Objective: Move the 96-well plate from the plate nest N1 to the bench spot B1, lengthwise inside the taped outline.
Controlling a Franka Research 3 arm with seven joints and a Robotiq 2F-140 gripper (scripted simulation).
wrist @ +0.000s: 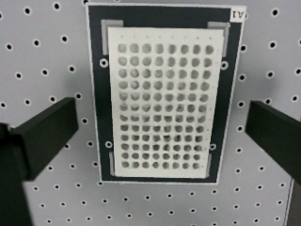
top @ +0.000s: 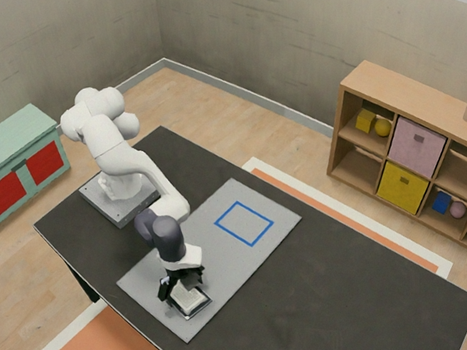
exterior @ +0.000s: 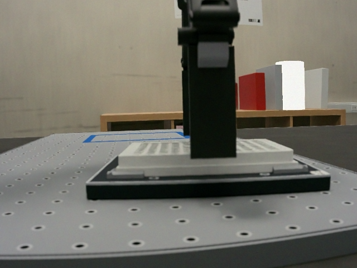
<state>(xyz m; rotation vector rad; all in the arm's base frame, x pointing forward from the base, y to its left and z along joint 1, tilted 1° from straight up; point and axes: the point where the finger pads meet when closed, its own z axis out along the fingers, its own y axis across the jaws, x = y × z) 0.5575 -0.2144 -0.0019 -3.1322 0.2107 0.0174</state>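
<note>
My gripper is now 2 cm above the white 96-well plate. Also, from my hand: dark plate nest 3 cm below.
</note>
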